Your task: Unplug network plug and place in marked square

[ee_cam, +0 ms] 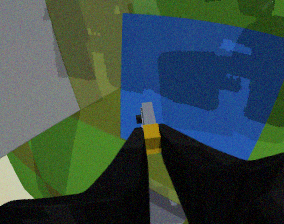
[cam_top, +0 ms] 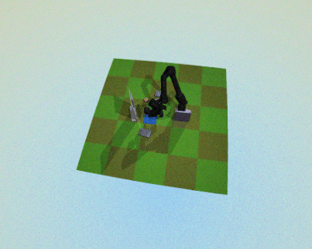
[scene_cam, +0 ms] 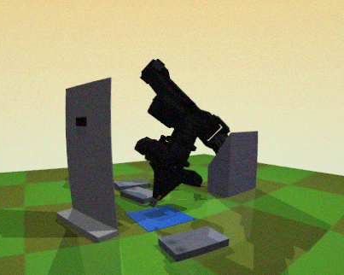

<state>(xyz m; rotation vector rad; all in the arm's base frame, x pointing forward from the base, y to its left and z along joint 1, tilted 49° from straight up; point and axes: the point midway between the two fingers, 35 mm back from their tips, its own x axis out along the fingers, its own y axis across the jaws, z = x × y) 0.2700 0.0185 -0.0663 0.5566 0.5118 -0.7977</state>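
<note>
My gripper tip is now 1 cm past the blue marked square and 5 cm above it. Round my gripper tip: grey panel (15 cm ahead, 4 cm to the right, 9 cm above); plug (right at my gripper tip).
</note>
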